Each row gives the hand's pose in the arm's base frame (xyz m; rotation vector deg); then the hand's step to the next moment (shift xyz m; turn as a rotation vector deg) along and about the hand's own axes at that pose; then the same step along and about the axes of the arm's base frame.
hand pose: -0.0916 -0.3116 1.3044 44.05 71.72 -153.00
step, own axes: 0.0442 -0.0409 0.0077 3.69 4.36 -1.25
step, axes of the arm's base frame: -0.0533 0.0267 0.0113 -1.44 -1.49 -5.47
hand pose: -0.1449 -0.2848 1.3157 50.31 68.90 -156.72
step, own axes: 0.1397 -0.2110 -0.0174 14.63 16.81 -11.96
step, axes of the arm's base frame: -0.1600 0.1870 0.0614 -2.44 -0.75 -25.16
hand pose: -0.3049 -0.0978 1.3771 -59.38 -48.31 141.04
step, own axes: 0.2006 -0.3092 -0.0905 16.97 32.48 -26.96
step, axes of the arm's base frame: -0.0455 0.3746 0.0401 5.75 -5.72 -44.77
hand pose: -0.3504 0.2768 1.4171 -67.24 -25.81 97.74
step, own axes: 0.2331 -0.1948 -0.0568 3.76 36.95 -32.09
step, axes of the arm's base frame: 0.1351 0.2780 0.0006 8.61 -20.27 -43.86
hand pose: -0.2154 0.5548 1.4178 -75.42 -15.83 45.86
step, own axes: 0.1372 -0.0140 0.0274 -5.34 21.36 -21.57
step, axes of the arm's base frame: 0.0858 0.1105 -0.0141 1.48 -18.94 -24.27
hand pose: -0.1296 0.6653 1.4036 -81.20 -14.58 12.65
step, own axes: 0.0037 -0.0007 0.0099 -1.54 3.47 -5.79
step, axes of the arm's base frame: 0.0005 0.0104 0.0022 0.29 -5.44 -4.28
